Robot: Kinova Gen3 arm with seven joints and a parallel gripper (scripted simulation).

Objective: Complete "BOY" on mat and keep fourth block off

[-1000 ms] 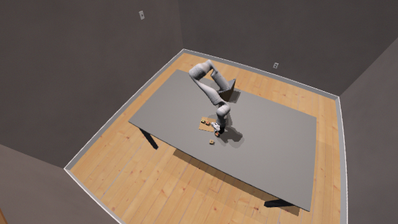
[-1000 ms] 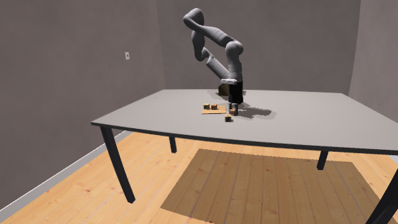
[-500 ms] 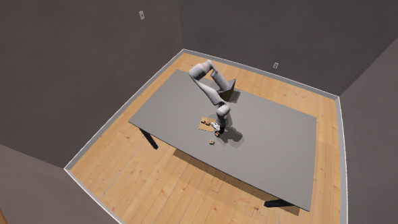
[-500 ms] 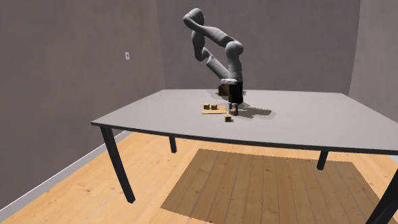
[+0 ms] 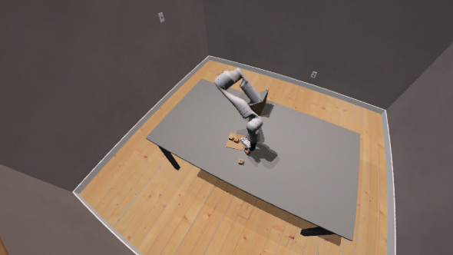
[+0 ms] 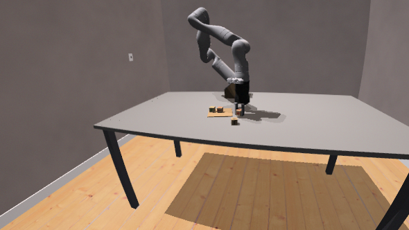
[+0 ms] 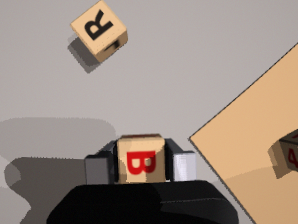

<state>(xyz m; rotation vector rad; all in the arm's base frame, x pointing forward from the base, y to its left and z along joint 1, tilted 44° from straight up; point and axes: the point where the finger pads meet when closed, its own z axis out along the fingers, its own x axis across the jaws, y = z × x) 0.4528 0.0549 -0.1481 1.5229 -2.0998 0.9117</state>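
The mat is 130 mm to the right of my hand, 50 mm behind it and 30 mm below it. From my hand the other things lie so: R block: 100 mm ahead, 20 mm below, 10 mm to the right.
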